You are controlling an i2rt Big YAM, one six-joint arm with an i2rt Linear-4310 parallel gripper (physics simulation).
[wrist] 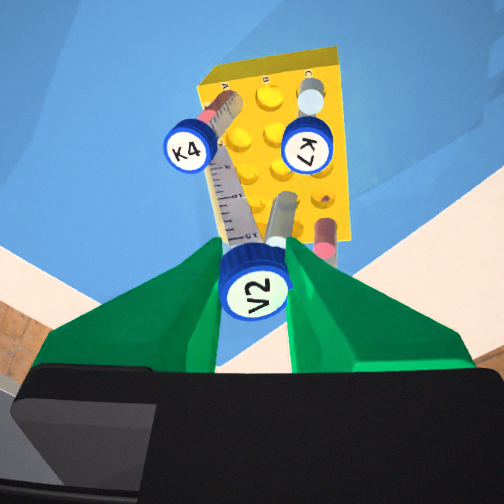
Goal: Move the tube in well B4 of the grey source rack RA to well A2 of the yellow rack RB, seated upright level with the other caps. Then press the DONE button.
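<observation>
My green-fingered gripper (pixel 254 280) is shut on the blue cap of a tube labelled V2 (pixel 254 290). Its graduated clear body (pixel 231 200) hangs below the cap and reaches down toward the left column of the yellow rack RB (pixel 280 150). The tube is held above the rack. Tubes with blue caps K4 (pixel 190 146) and K7 (pixel 306 145) stand in the rack at upper left and upper right. The exact well under the V2 tube's tip is hidden by the tube itself. The grey source rack is not in view.
An uncapped pale tube (pixel 311 97) stands in the rack's far right well. A capless tube (pixel 281 215) and a pink-ended tube (pixel 325 240) stand near the rack's near edge. A blue mat (pixel 100 150) lies under the rack, on a cream table (pixel 450 270).
</observation>
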